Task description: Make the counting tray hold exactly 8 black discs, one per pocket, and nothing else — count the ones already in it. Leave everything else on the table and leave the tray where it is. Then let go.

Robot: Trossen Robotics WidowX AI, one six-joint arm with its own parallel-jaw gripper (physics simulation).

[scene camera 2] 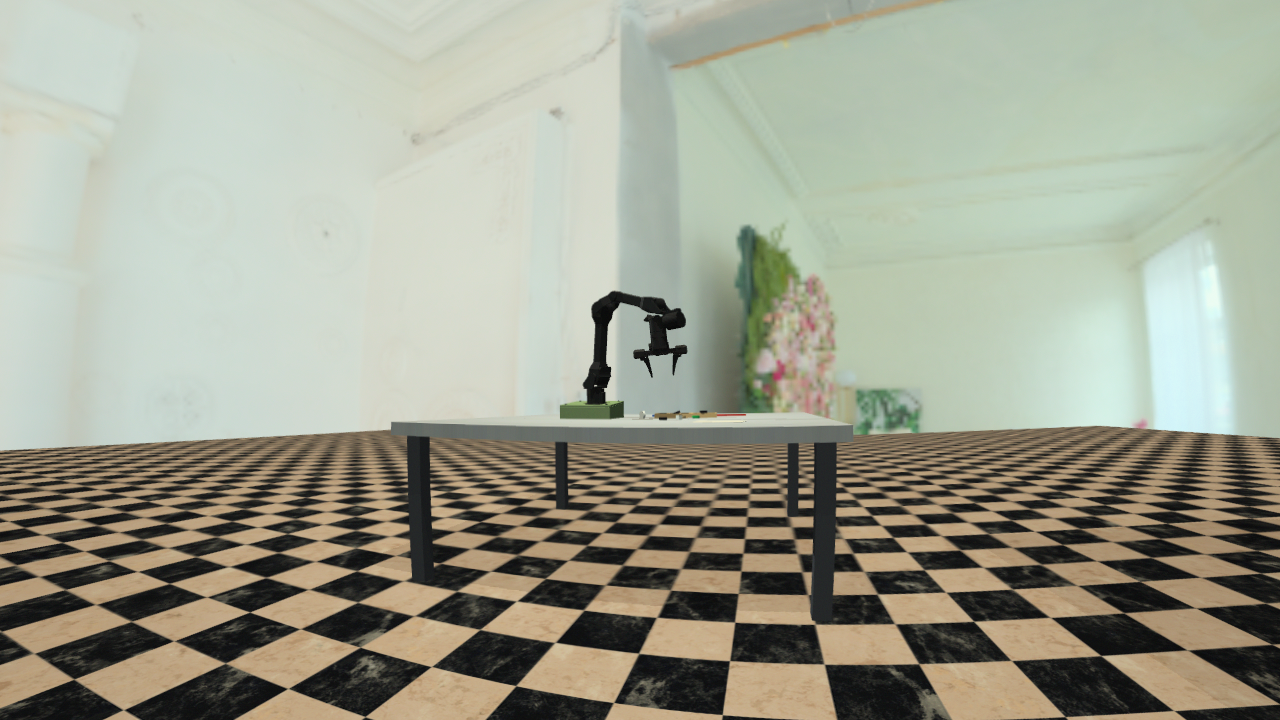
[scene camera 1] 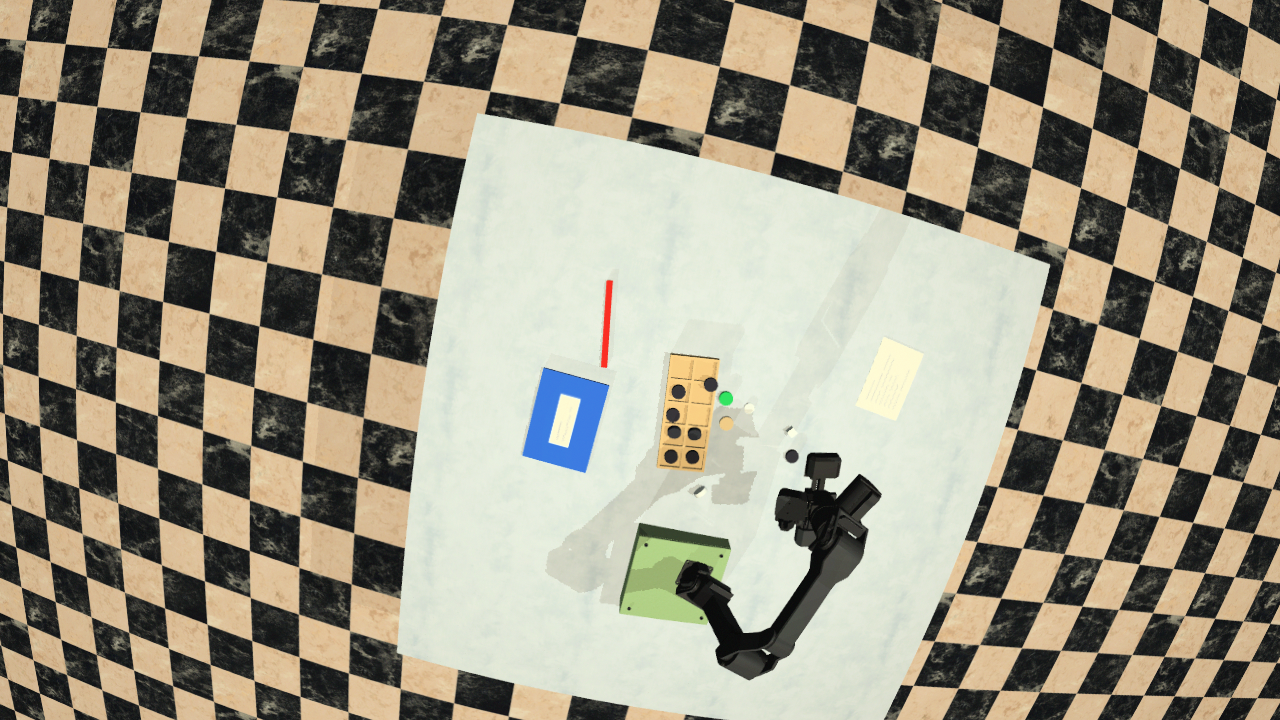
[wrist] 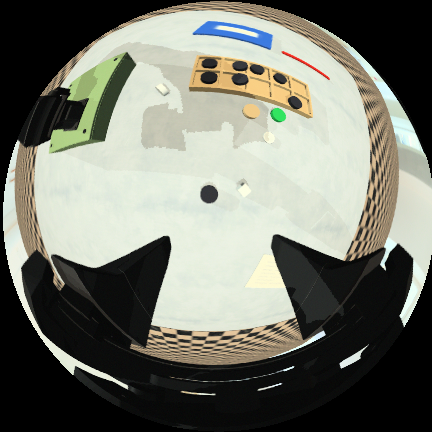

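The tan counting tray (scene camera 1: pixel 700 413) (wrist: pixel 259 88) has two rows of pockets and holds several black discs. Most lie inside pockets; one black disc (scene camera 1: pixel 709 384) (wrist: pixel 295 102) sits off-centre, overlapping the outer long wall beside the green disc. Two pockets side by side at one end and the rest of each row differ in filling. A loose black disc (scene camera 1: pixel 791 455) (wrist: pixel 209 194) lies flat on the table, away from the tray. My gripper (scene camera 2: pixel 662 373) (wrist: pixel 221 241) is open and empty, high above the table, with the loose disc ahead of the fingertips in the wrist view. The fingertips are hidden in scene camera 1.
Beside the tray lie a green disc (scene camera 1: pixel 725 397) (wrist: pixel 278 115), a tan disc (scene camera 1: pixel 725 422) (wrist: pixel 251 111) and a small cream disc (scene camera 1: pixel 748 407) (wrist: pixel 269 137). A small white block (scene camera 1: pixel 791 431) (wrist: pixel 244 189) is near the loose disc. A blue panel (scene camera 1: pixel 537 438), red bar (scene camera 1: pixel 606 322) and paper (scene camera 1: pixel 889 378) lie farther out.
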